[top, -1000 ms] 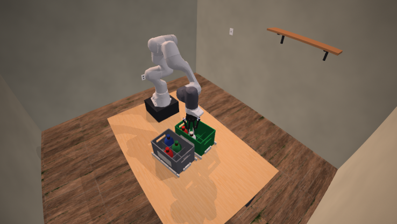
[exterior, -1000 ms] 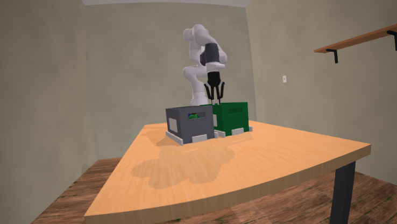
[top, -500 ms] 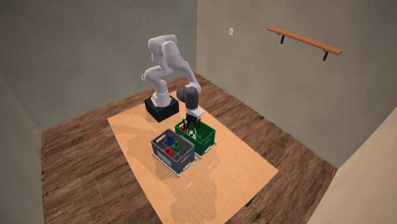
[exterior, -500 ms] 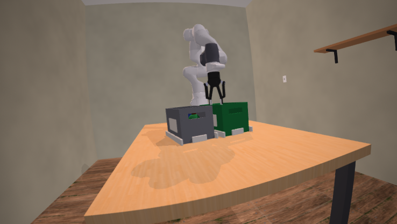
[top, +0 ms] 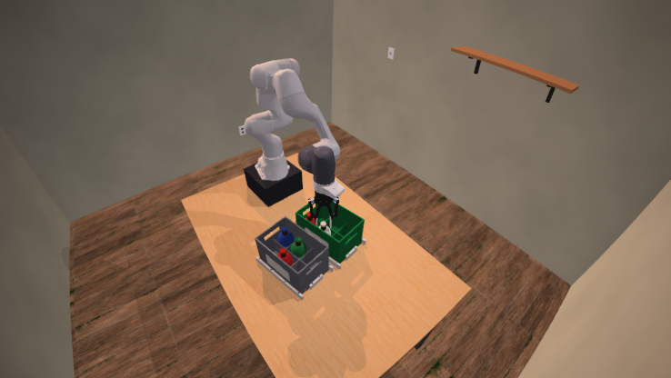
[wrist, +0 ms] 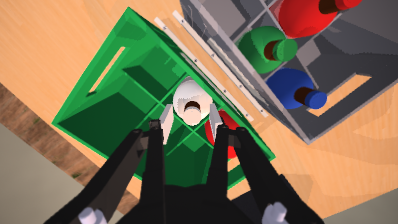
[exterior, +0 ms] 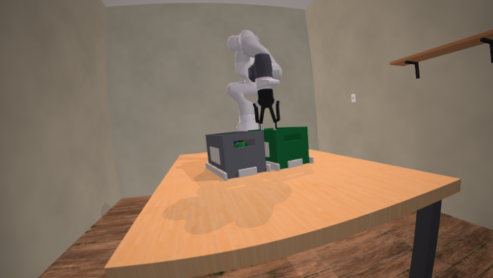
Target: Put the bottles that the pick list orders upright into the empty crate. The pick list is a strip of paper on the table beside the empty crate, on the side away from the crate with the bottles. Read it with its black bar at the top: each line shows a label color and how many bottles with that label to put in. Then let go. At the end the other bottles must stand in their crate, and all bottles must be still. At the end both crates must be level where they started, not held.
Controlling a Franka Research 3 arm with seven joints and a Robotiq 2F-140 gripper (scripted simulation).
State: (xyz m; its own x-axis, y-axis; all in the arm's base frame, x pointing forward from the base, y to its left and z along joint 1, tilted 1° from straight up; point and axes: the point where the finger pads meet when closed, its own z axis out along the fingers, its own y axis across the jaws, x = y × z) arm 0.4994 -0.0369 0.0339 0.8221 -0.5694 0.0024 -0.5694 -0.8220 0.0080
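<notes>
My hand is 8 cm above the white-labelled bottle. From my hand the other things lie so: green crate: 9 cm below, 4 cm to the left, 1 cm behind; blue-label bottle: 16 cm to the right, 8 cm below, 8 cm behind; green-label bottle: 15 cm to the right, 8 cm below, 1 cm ahead.
</notes>
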